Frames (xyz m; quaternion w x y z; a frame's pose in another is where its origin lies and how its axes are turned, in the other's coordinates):
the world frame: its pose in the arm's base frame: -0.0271 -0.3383 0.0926 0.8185 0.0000 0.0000 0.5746
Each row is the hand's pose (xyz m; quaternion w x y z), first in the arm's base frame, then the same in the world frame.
Working: the arm's base frame: its pose in the world frame: 0.3274 0.0894 -0.0926 0.8185 0.0000 0.0000 -0.5746

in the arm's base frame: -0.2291 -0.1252 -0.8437 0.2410 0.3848 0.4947 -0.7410
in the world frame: 0.1318 0.2624 -0.9363 0.2285 -0.5992 -0.1838 0.7450
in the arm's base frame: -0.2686 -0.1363 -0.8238 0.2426 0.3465 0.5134 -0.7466
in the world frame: 0.1079 0.2958 -0.9164 0.2304 -0.5786 -0.2211 0.7505
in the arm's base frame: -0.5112 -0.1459 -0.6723 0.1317 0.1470 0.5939 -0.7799
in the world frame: 0.0165 0.5207 -0.7649 0.3403 -0.4616 -0.4016 0.7140
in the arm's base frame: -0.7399 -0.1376 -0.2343 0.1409 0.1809 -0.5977 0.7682
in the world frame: -0.0534 0.7386 -0.3269 0.5567 -0.1954 -0.5931 0.5478
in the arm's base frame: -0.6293 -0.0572 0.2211 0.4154 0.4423 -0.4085 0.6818
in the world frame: 0.0598 0.6619 0.1285 0.7318 0.1273 -0.5885 0.3194
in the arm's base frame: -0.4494 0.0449 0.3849 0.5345 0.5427 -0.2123 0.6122
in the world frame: 0.2169 0.5274 0.2923 0.7892 0.3222 -0.4856 0.1939
